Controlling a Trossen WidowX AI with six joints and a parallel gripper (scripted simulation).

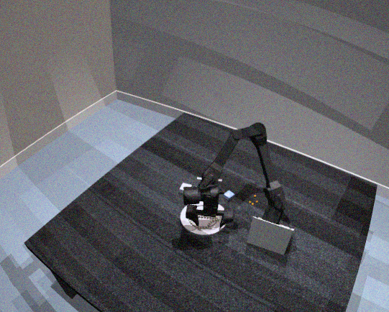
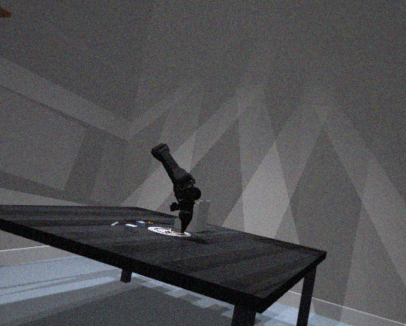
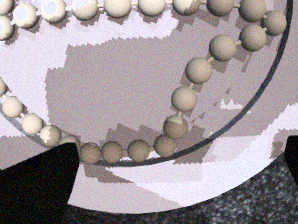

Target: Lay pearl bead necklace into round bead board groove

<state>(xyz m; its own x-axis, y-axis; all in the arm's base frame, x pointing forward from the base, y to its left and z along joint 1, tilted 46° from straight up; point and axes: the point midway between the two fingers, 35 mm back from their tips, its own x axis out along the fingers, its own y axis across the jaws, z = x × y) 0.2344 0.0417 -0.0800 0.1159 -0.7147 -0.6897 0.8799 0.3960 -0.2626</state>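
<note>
Now: the round white bead board 5 cm ahead of my gripper tip, 4 cm to the right of it and 1 cm below it. Round my gripper tip: small white block 22 cm ahead, 14 cm to the right, 1 cm below; then small blue cube 3 cm ahead, 22 cm to the right, 1 cm below; then thin white stick 17 cm ahead, 26 cm to the right, 2 cm below.
</note>
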